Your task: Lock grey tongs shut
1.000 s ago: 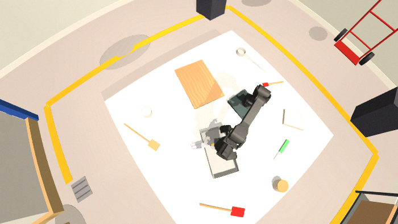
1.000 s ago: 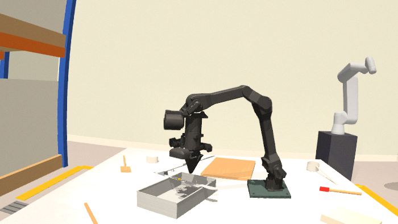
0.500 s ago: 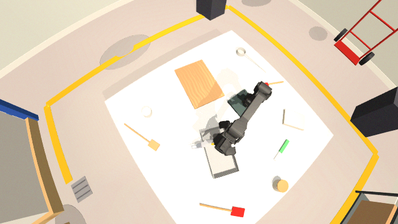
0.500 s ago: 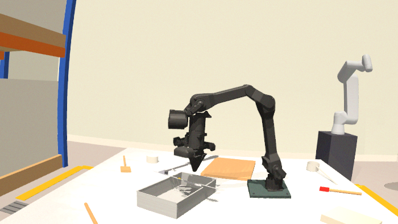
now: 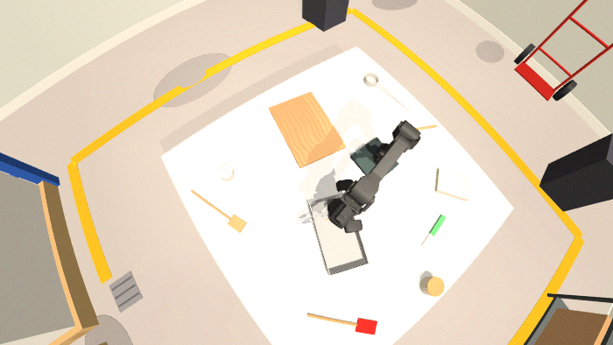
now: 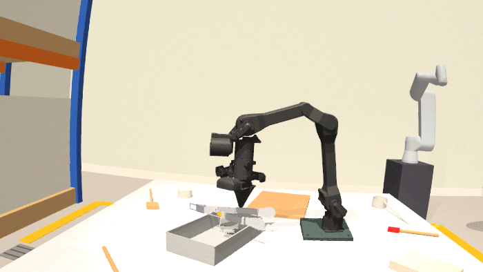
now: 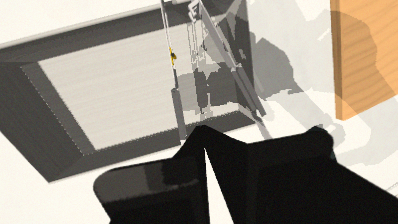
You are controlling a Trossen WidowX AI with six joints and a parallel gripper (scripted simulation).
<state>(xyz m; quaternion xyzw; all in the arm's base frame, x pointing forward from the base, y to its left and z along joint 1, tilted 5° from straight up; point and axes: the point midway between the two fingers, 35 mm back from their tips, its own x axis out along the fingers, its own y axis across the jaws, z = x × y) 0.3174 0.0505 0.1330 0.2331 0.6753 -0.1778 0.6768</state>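
The yellow mark lies 70 mm ahead of my gripper tip, 40 mm below it and 20 mm to the right of it. Round my gripper tip: red-headed spatula (350 mm to the left, 280 mm ahead, 100 mm below); then grey roasting tin (80 mm below, 70 mm ahead, 40 mm to the left); then wooden board (420 mm to the right, 180 mm behind, 100 mm below).
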